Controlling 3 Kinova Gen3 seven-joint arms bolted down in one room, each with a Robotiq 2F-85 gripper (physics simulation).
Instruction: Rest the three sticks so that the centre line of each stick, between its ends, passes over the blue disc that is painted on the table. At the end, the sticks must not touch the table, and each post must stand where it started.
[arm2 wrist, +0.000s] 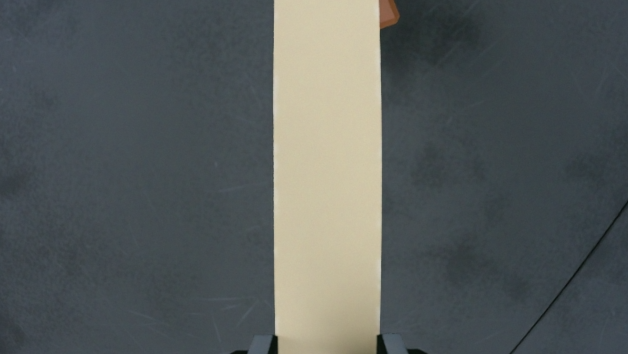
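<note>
A long cream stick (327, 170) runs from the top edge to the bottom edge of the arm2 wrist view. My arm2 gripper (327, 345) shows its two fingertips at the bottom edge, one against each side of the stick; it is shut on the stick. Both ends of this stick are out of view. A corner of an orange-brown thing (388, 13), perhaps a post, shows at the top, partly hidden by the stick's right edge. The blue disc, the other two sticks, and the arm1 and arm3 grippers do not show.
A dark grey, scuffed surface (150, 175) lies beneath the stick on both sides. A thin black line (570, 277) crosses it slantwise at the lower right.
</note>
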